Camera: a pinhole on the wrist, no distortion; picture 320 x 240 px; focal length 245.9 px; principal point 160.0 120.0 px. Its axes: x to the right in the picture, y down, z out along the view. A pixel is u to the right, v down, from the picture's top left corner.
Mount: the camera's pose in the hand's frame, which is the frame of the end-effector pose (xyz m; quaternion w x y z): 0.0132 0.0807 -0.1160 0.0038 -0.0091 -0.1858 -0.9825
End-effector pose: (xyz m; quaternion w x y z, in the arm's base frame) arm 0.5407 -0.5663 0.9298 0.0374 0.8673 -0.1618 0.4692
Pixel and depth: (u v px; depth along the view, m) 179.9 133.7 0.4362
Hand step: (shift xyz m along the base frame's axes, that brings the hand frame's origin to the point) 0.1642 -0.2666 -0.1978
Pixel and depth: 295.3 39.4 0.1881
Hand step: -0.0788 -0.1818 -0.1120
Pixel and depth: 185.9 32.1 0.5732
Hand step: 0.1037 -0.5187 -0.2663
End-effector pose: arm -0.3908 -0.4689 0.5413 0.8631 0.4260 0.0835 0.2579
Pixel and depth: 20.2 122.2 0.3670
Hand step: 0.1960 0.0705 0.3215
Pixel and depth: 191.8 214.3 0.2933
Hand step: 0.0254 -0.1055 0.1870
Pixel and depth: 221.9 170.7 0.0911
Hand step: -0.0516 0.0610 0.0595
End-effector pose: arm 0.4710 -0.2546 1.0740 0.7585 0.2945 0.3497 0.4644
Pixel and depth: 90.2 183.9 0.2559
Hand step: 0.0899 0.1094 0.1479
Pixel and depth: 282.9 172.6 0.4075
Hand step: 0.1077 -0.1446 0.3348
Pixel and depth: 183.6 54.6 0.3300
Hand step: -0.0171 0.0796 0.3147
